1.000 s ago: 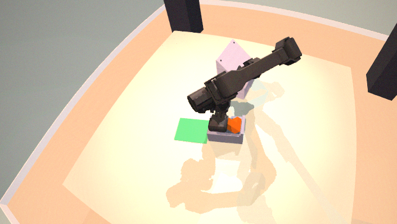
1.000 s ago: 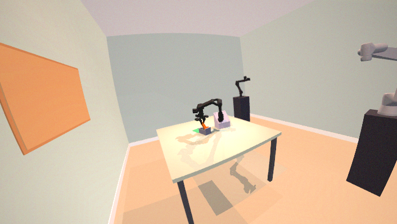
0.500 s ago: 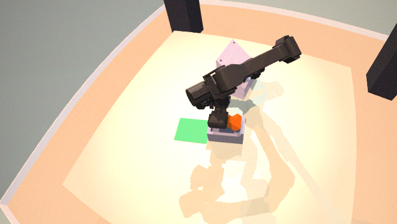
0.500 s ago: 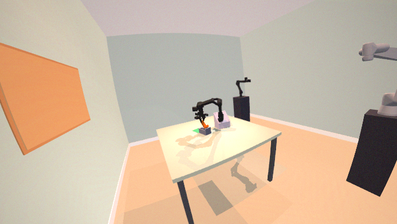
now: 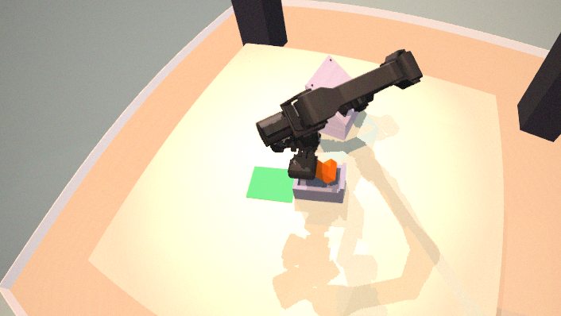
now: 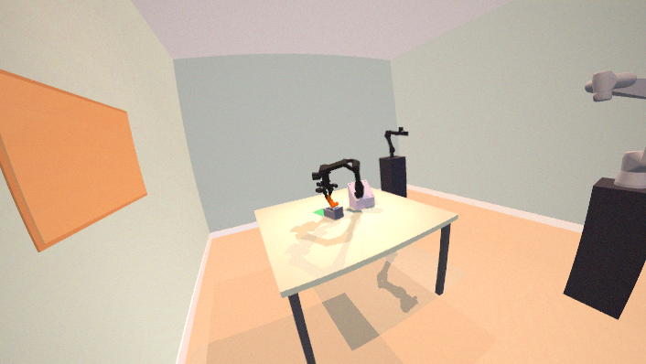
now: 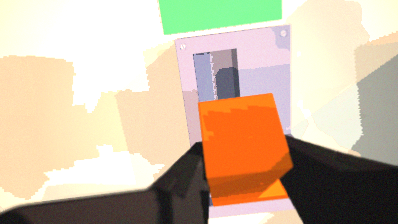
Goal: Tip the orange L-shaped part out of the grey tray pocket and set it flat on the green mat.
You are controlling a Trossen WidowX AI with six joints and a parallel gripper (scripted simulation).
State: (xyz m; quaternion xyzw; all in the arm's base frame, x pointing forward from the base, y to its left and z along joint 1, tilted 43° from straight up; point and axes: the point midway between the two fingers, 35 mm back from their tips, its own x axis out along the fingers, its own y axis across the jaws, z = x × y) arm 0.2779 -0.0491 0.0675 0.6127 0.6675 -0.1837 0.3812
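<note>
Now: the green mat 17 cm below my gripper tip, 13 cm to the right of it and 2 cm ahead of it. From my gripper tip the other things lie so: orange L-shaped part 3 cm to the left, 3 cm below, 2 cm behind.
</note>
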